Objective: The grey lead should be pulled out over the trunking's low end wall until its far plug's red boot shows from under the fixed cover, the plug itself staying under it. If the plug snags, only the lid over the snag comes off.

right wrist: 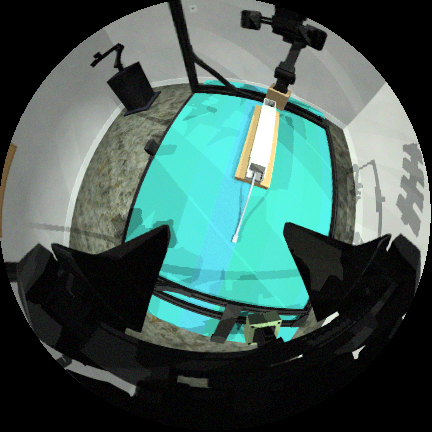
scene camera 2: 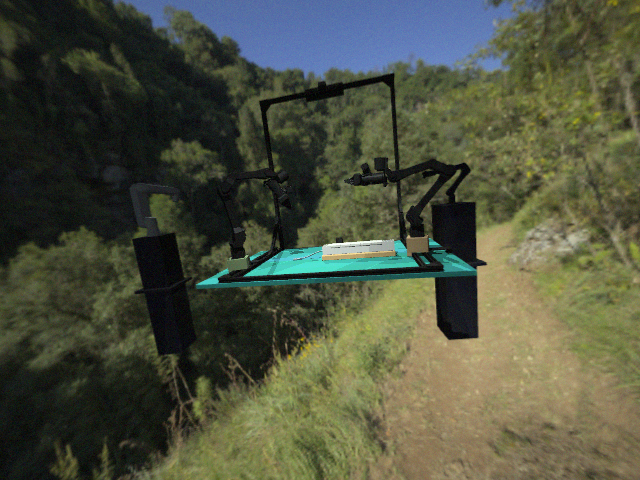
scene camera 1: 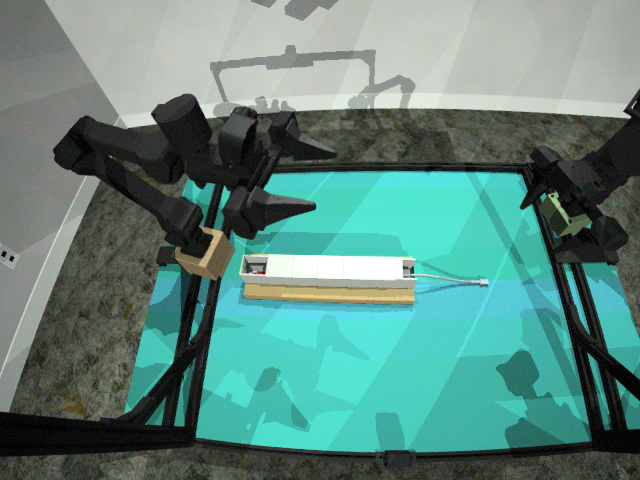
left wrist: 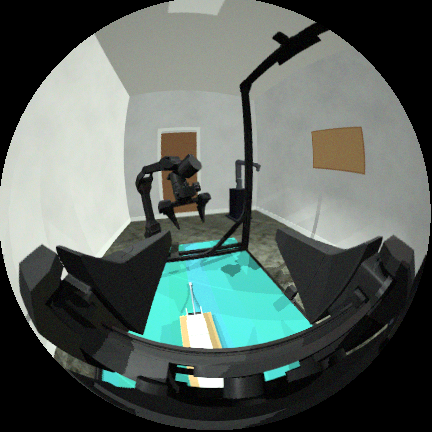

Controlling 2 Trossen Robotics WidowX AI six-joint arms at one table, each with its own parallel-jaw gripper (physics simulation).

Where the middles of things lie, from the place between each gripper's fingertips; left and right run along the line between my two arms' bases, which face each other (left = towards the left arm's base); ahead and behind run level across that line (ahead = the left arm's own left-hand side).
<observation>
Right now the trunking (scene camera 1: 401, 291) is 50 mm ahead of my left hand, 20 mm to the left of it and 380 mm below it.
Now: right hand 90 mm short of the trunking, 350 mm to the right of it and 260 mm above it.
</observation>
